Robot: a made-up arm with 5 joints.
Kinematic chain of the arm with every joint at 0, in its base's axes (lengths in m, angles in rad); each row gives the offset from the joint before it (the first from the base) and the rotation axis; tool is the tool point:
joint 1: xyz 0 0 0.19 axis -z
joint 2: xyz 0 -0.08 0.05 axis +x
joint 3: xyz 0.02 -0.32 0 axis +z
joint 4: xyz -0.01 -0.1 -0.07 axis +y
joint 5: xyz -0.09 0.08 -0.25 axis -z
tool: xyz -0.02 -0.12 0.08
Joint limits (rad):
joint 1: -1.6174..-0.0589
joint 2: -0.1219..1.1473
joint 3: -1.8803..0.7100
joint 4: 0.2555..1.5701
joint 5: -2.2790..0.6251
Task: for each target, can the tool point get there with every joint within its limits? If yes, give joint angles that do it. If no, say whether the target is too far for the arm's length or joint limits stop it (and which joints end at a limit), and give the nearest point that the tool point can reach.
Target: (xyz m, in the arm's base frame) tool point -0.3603 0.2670 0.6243
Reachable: no: joint limits stop it (at a limit: joint 1, joint 2, joint 5) | nearest point -0.0824 -0.1951 0.3338 | short by 0.612 m
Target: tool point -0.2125 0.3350 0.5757
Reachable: no: joint limits stop it (at a limit: joint 1, joint 2, joint 3, joint 5) | nearest point 0.1592 -0.0093 0.3218 | short by 0.567 m
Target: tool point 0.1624 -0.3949 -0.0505
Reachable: yes | joints -0.7346 0.3805 -0.0454 1.1181 -1.0808
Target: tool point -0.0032 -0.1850 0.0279
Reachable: yes | joints -1.2360 0.9606 -1.2434 0.5814 0.1851
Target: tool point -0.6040 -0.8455 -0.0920
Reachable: no: too far | nearest point -0.1747 -0.5336 0.0384 | short by 0.546 m
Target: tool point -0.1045 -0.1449 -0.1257
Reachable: yes | joints -0.3898 0.9975 -0.7042 0.7861 -0.9349
